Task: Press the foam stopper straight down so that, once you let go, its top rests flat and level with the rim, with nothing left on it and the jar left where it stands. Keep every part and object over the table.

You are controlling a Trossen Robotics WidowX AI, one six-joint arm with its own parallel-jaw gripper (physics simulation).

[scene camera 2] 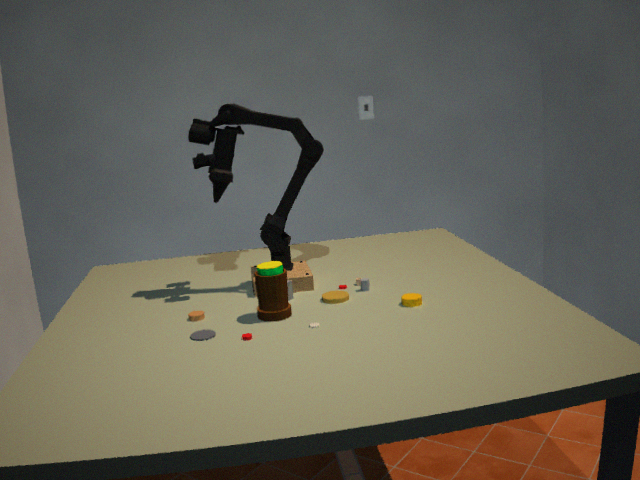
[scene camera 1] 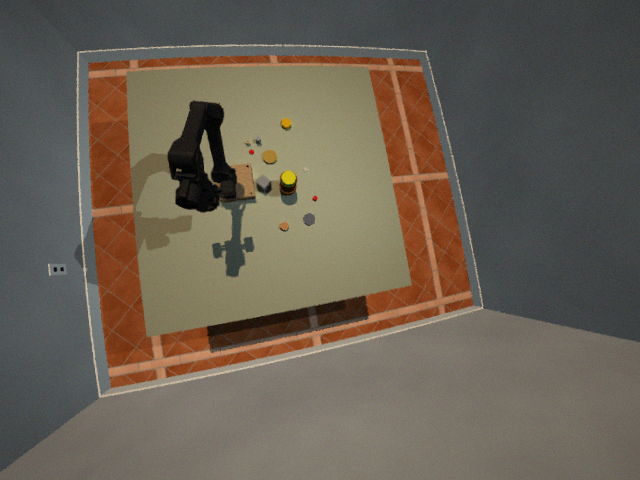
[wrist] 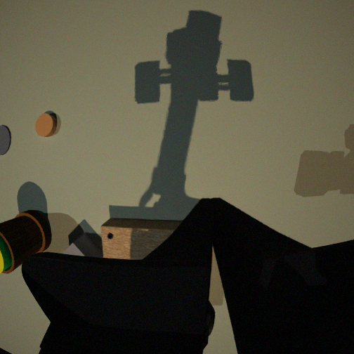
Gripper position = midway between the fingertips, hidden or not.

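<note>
There is a brown jar [scene camera 2: 271, 278] that I can see. As for my gripper [scene camera 2: 215, 202], [scene camera 1: 214, 205], [wrist: 209, 207], I see it in scene camera 2, and it appears in scene camera 1 and the wrist view too.
</note>
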